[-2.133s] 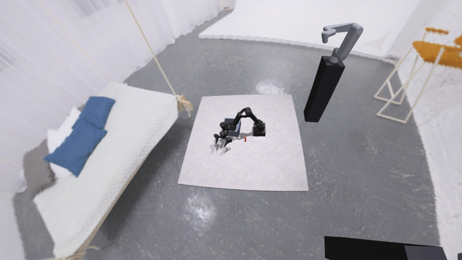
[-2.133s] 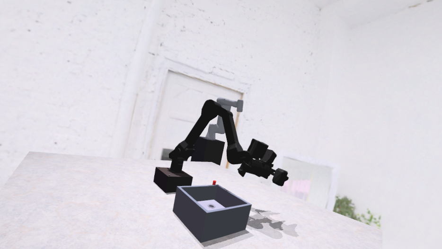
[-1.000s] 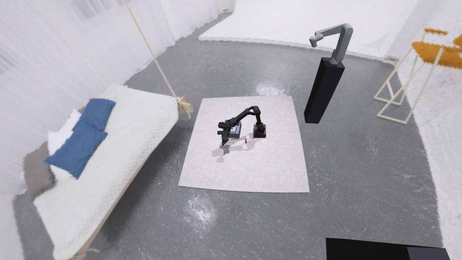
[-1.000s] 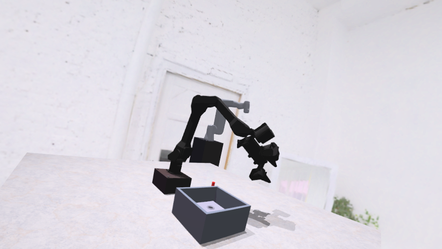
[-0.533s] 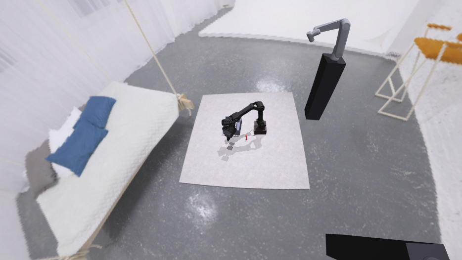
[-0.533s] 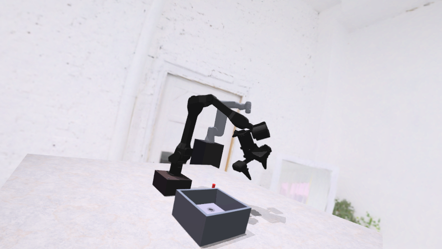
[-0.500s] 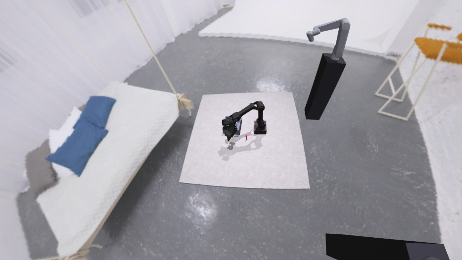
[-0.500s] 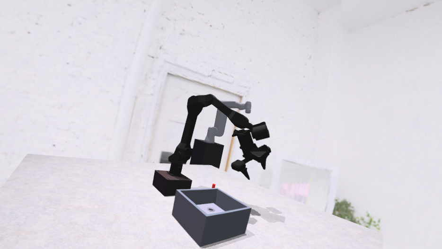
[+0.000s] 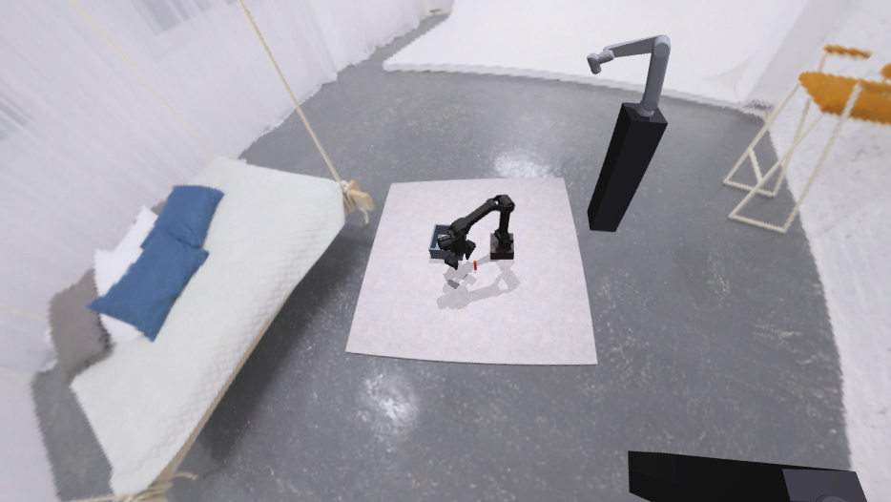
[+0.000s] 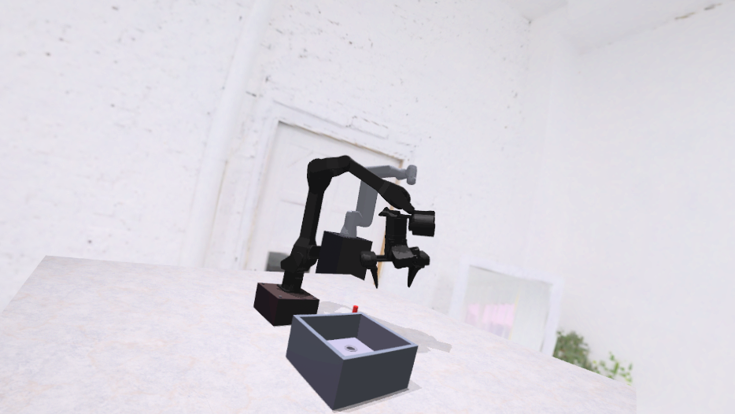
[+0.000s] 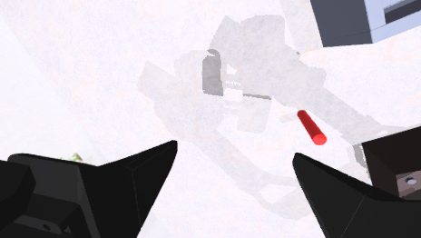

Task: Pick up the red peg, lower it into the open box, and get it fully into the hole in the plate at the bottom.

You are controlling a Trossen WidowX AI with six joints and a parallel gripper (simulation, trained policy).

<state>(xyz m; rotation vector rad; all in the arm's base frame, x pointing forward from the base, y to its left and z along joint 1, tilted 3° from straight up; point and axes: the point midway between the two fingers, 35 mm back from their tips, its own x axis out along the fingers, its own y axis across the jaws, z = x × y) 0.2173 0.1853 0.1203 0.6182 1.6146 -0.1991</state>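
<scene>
Now: the red peg 60 mm behind my gripper tip, 70 mm to the right of it and 110 mm below it. From my gripper tip the other things lie so: grey box: 120 mm ahead, 210 mm to the right, 130 mm below.
</scene>
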